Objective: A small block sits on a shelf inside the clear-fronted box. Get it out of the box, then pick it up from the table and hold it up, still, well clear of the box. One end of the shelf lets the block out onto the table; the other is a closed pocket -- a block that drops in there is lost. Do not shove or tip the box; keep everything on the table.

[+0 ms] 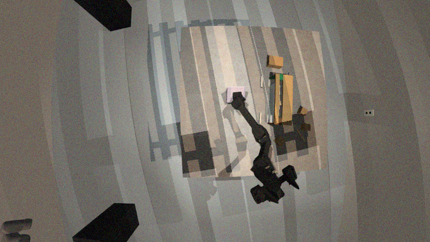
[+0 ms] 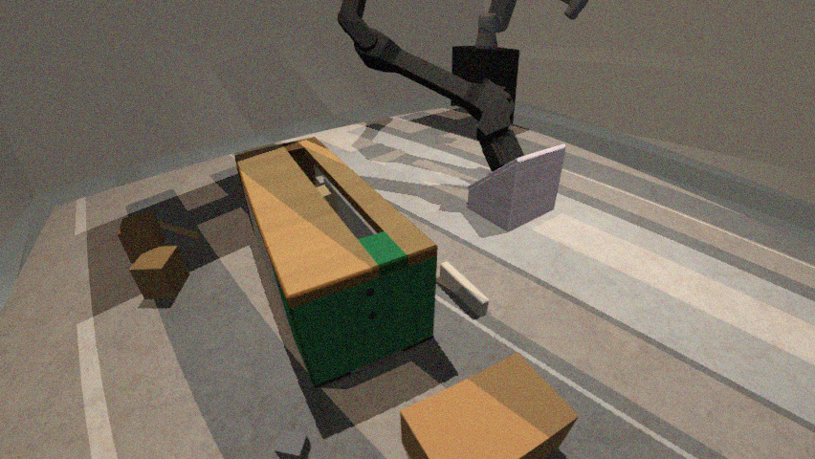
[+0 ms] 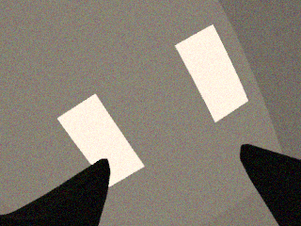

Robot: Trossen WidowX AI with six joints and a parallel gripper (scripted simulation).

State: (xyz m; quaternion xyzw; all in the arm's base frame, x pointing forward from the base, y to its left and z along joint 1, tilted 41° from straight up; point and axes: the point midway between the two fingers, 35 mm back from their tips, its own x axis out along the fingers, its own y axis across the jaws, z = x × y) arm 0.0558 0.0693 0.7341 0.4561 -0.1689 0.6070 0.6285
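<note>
Now: the tan block 28 cm ahead of my gripper tip, 35 cm to the left of it and 63 cm below it. Round my gripper tip: box (28 cm ahead, 38 cm to the left, 65 cm below); then thin stick (50 cm ahead, 8 cm to the left, 71 cm below).
</note>
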